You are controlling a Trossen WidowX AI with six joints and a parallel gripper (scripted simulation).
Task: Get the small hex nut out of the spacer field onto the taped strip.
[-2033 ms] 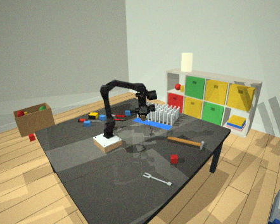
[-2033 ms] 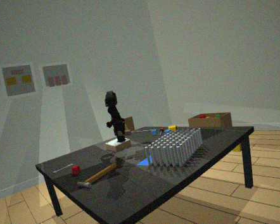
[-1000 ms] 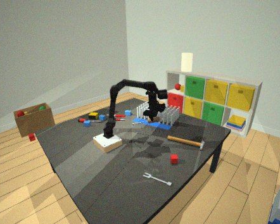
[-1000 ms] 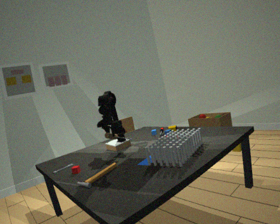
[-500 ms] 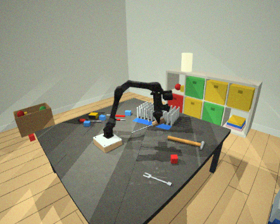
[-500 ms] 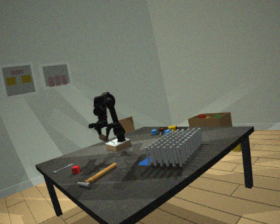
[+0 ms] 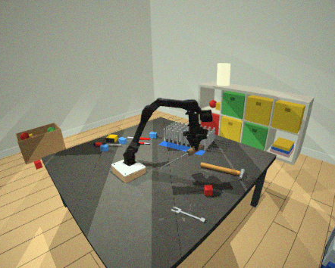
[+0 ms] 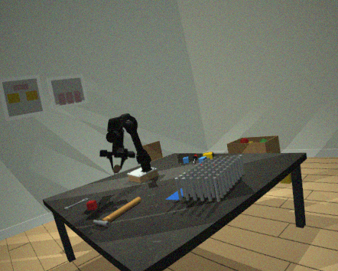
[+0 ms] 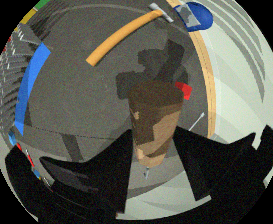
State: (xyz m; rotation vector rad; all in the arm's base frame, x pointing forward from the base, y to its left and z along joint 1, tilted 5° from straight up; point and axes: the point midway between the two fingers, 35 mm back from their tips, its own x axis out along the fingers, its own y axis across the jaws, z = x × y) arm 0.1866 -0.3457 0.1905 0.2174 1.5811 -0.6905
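Right now my gripper tip is 90 mm past the hook tool, 50 mm to the right of it and 30 mm above it. Also, from my gripper tip: blue taped strip (260 mm ahead, 270 mm to the left, 180 mm below); red cube (90 mm behind, 150 mm to the right, 160 mm below); grey forked tool (290 mm behind, 150 mm to the right, 180 mm below).
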